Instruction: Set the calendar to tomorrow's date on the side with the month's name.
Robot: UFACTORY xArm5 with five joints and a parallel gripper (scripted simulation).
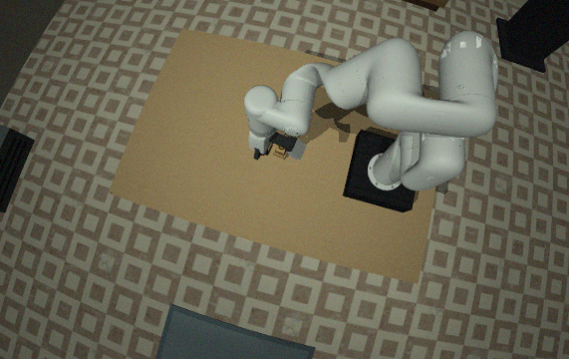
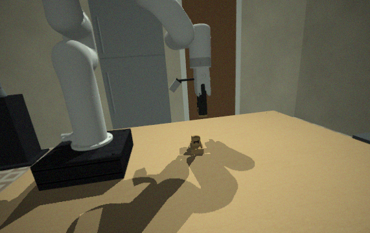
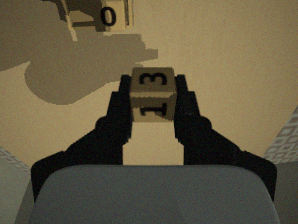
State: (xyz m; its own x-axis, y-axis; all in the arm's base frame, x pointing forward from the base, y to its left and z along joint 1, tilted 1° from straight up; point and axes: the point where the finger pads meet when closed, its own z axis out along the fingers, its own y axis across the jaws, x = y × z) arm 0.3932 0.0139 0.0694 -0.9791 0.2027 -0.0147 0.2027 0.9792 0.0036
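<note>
Right now the wooden calendar tray is 5 cm behind my hand, 5 cm to the right of it and 13 cm below it. The rest, counted from my hand: wooden date cube: 1 cm below.
</note>
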